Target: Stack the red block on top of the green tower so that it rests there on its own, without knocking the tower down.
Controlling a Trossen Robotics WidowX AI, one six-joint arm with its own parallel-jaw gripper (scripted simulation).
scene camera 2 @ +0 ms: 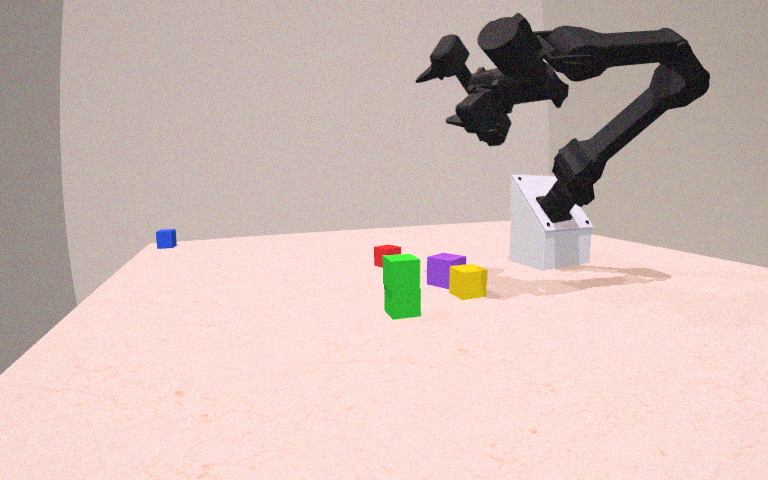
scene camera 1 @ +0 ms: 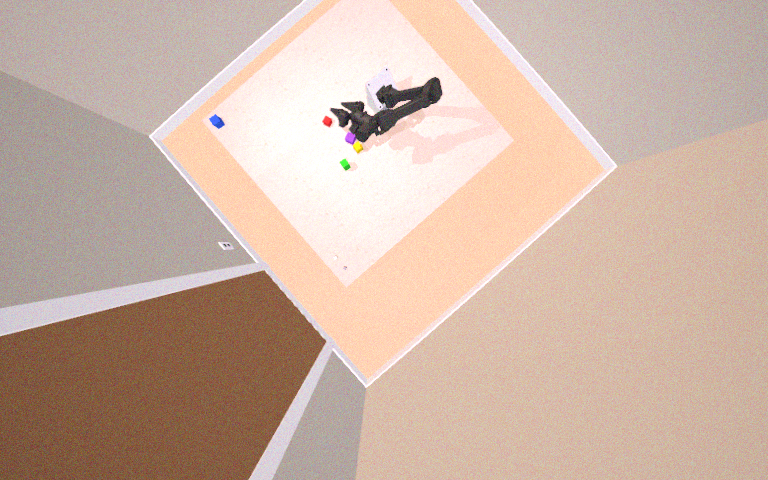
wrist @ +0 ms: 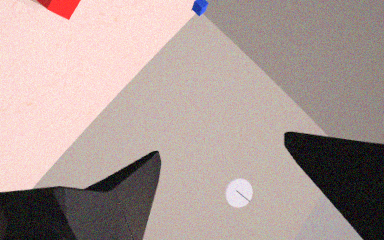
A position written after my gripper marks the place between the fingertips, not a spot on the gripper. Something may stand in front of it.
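Note:
My gripper (scene camera 2: 432, 100) is open and holds nothing. Scene camera 1 also shows my gripper (scene camera 1: 335, 106), and the wrist view shows the gripper (wrist: 221, 148). I see a yellow block (scene camera 2: 469, 281); in the wrist view the yellow block is out of frame. I also see a purple block (scene camera 2: 438, 266); in the wrist view the purple block is out of frame.

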